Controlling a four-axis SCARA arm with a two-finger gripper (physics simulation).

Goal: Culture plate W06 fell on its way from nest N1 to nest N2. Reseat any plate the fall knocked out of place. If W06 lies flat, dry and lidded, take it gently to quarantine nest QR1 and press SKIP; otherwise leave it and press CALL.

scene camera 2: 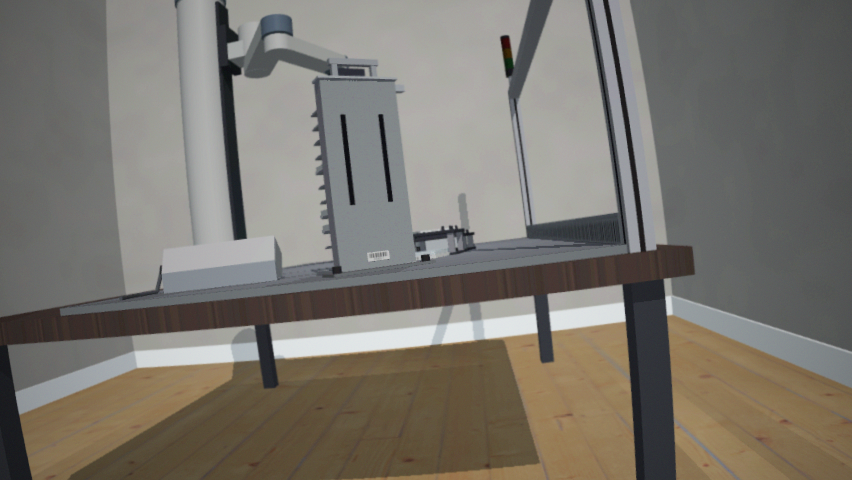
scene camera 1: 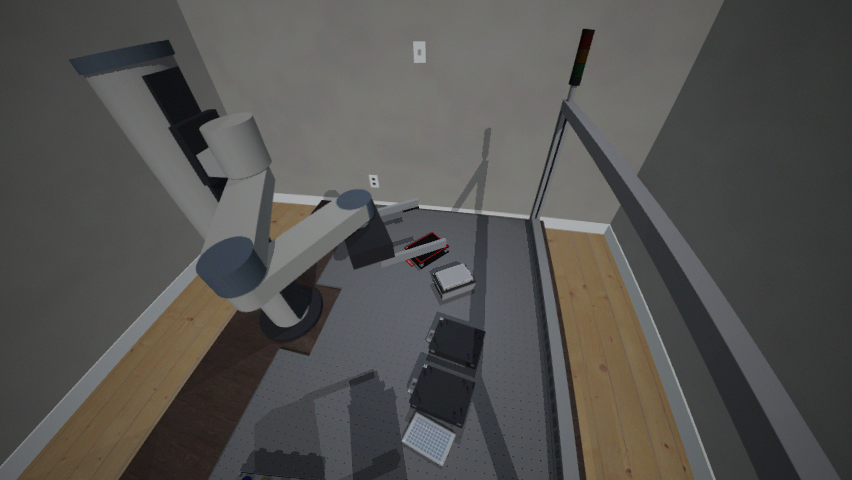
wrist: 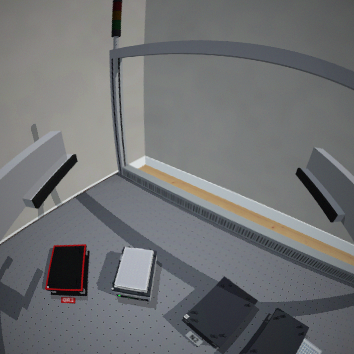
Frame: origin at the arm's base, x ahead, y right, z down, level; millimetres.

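Where they show: gripper, fingertip midpoint: (scene camera 1: pixel 430 220) (wrist: pixel 191 148); arm's base at its link origin: (scene camera 1: pixel 292 312).
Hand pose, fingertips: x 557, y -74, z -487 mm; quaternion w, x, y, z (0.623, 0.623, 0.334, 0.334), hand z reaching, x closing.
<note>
Things, the pixels of their top centre, and the offset from my fingertips.
- Black nest N2 at its top centre: (wrist: pixel 223 308) (scene camera 2: pixel 440 232) (scene camera 1: pixel 457 338) dx +101, dy +86, dz +418 mm
- black nest at its top centre: (scene camera 2: pixel 426 228) (wrist: pixel 281 341) (scene camera 1: pixel 442 391) dx +77, dy +264, dz +407 mm
- pale plate with a well grid, top centre: (scene camera 1: pixel 428 437) dx +57, dy +380, dz +458 mm
- device with a white plate-like top, top centre: (wrist: pixel 134 266) (scene camera 1: pixel 454 275) dx +59, dy -166, dz +405 mm
- white box at its top centre: (scene camera 2: pixel 220 242) dx -294, dy +597, dz +390 mm
My gripper (scene camera 1: pixel 430 225) (wrist: pixel 191 148) is open and empty, high above the table near QR1; in scene camera 2 it is mostly hidden behind the tall rack. The black, red-edged nest QR1 (scene camera 1: pixel 426 239) (wrist: pixel 66 267) holds no visible plate. Black nest N2 (scene camera 1: pixel 457 341) (wrist: pixel 221 312) bears its label in the wrist view. Another black nest (scene camera 1: pixel 442 393) (wrist: pixel 277 332) stands beside it, its label unreadable. A pale plate with a well grid (scene camera 1: pixel 429 439) (wrist: pixel 311 347) lies apparently flat on the table beside that nest. Its lid and any wetness cannot be made out.
A device with a white plate-like top (scene camera 1: pixel 453 277) (wrist: pixel 135 269) stands between QR1 and N2. A tall grey rack (scene camera 2: pixel 366 160) and a white box (scene camera 2: pixel 220 262) stand near the front edge. A grey frame and stack light (scene camera 1: pixel 581 56) (scene camera 2: pixel 506 55) (wrist: pixel 116 17) border the table.
</note>
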